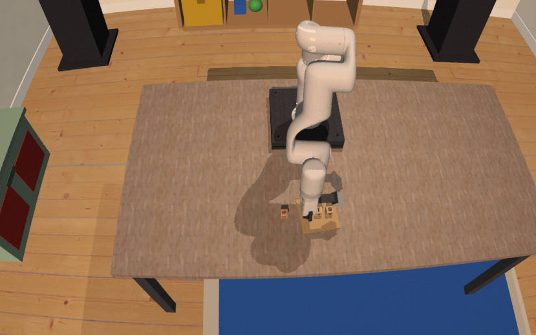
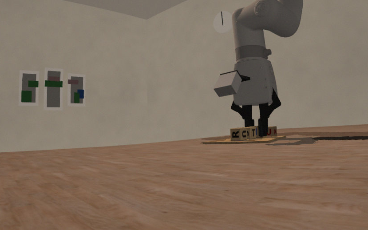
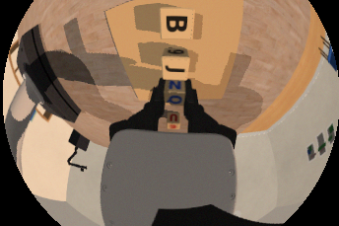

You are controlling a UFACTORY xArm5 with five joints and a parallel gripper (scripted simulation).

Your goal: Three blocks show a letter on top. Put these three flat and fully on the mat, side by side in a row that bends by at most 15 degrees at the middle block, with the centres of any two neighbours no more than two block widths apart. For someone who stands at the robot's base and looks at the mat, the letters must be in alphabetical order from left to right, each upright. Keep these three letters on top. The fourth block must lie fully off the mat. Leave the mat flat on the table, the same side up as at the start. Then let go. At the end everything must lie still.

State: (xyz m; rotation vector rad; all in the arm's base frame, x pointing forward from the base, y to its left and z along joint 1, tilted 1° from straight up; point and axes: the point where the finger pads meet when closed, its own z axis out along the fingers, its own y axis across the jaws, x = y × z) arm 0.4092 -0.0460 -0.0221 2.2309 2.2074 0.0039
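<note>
The tan mat lies 4 cm to the left of my hand and 2 cm below it. From my hand the other things lie so: letter block 8 cm to the right, 1 cm below.
</note>
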